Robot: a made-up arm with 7 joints.
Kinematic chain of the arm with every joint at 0, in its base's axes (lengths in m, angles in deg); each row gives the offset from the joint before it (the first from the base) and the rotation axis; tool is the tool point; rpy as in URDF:
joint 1: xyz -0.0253 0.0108 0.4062 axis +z
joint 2: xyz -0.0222 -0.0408 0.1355 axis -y
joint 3: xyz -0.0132 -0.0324 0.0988 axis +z
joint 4: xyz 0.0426 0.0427 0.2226 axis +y
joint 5: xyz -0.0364 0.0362 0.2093 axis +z
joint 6: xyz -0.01 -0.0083 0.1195 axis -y
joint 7: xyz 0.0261 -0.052 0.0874 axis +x
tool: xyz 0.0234 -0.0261 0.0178 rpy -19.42 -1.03 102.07
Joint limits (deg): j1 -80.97..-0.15 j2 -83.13..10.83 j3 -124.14..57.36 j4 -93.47..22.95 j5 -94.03..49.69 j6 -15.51..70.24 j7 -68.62..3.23
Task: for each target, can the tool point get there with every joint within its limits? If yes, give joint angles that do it. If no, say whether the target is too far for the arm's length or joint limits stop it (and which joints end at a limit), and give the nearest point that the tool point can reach.
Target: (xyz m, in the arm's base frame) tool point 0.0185 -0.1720 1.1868
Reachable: yes | joints -36.11 -48.96 16.09 -47.80 -80.58 12.54 -34.38
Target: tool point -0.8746 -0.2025 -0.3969
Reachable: no: too far | nearest point -0.4629 -0.0991 0.6048 | short by 1.088 m
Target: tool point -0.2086 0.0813 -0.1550
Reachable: no: joint limits stop it (at a limit: joint 1, joint 2, joint 3, joint 4, joint 6) | nearest point 0.1525 0.1471 0.2412 | short by 0.540 m
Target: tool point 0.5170 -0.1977 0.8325
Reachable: yes | joints -43.41 -61.54 -84.72 -28.90 -34.24 55.45 -10.36
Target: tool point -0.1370 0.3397 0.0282
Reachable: no: joint limits stop it (at a limit: joint 1, joint 2, joint 3, joint 4) | nearest point 0.1326 0.1812 0.2722 | short by 0.397 m
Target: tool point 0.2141 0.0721 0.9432
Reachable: yes | joints -54.79 -57.75 -49.41 -79.48 1.26 49.45 -10.02
